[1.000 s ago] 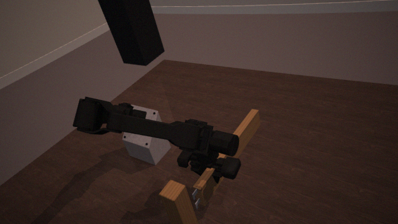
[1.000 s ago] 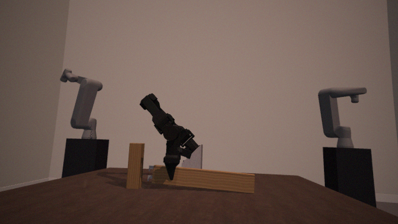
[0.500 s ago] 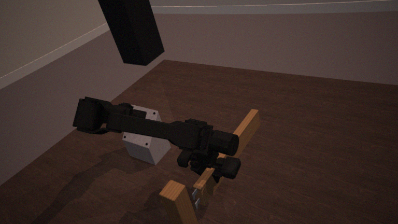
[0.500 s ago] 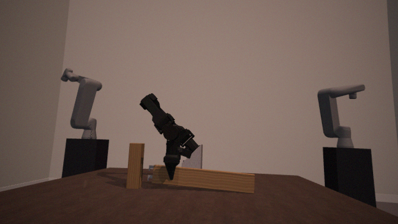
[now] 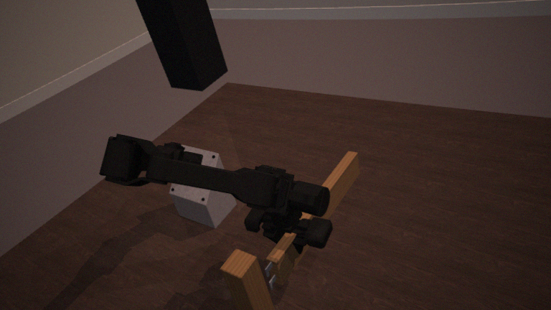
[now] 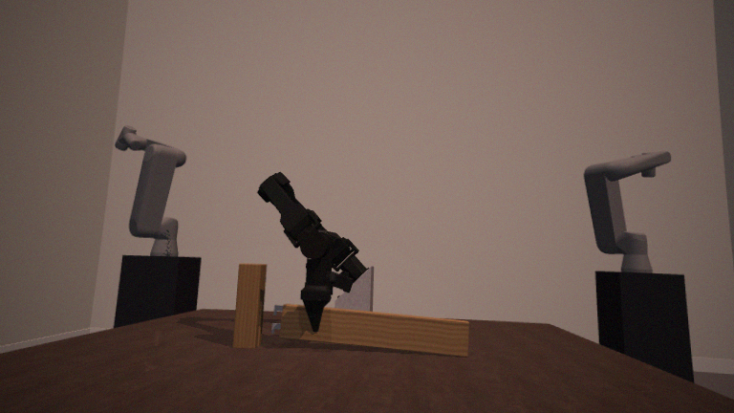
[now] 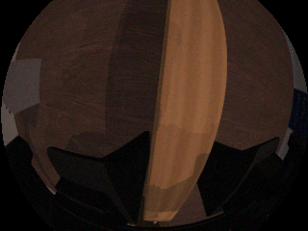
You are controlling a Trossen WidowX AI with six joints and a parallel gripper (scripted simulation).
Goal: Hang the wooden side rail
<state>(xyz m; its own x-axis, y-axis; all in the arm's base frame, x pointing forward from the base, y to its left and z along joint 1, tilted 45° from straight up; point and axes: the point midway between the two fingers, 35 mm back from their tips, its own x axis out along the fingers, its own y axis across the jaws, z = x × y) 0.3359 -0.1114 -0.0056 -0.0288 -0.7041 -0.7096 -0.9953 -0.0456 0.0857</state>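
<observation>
Right now my gripper tip is 150 mm to the left of the headboard post and 40 mm below it.
</observation>
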